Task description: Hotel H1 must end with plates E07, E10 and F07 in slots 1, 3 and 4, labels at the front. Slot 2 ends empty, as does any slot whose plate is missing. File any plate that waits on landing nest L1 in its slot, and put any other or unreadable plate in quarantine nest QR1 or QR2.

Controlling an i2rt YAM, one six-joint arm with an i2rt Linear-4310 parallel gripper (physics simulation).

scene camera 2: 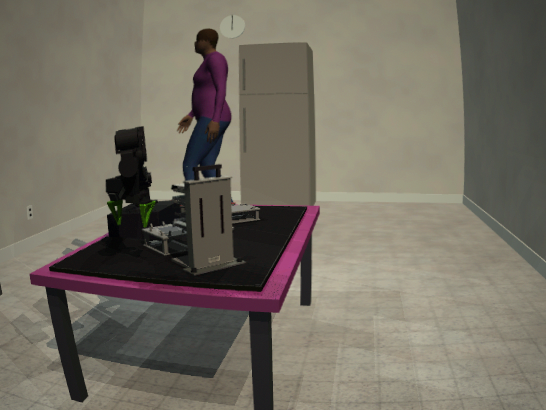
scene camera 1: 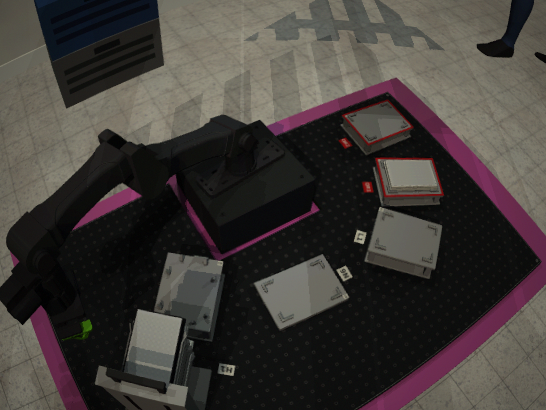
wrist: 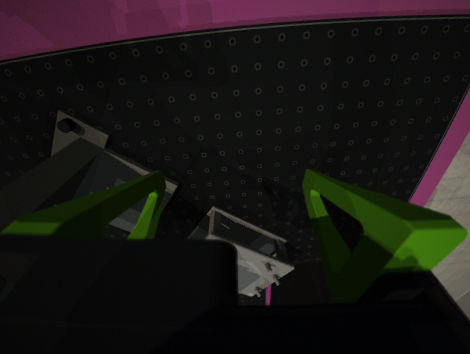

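My gripper is open and empty, its green fingers wide apart above the mat, beside hotel H1. A pale plate shows at the top of the hotel in scene camera 1. The lower slots and plate labels cannot be made out. Landing nest L1 is empty. One red-rimmed quarantine nest holds a pale plate. The other red-rimmed quarantine nest is empty. Their red tags are too small to read surely.
A raised stand with small pegs stands beside the hotel. The flat nest N6 lies mid-table. The black arm base stands at the table's rear edge. A person stands beyond the table.
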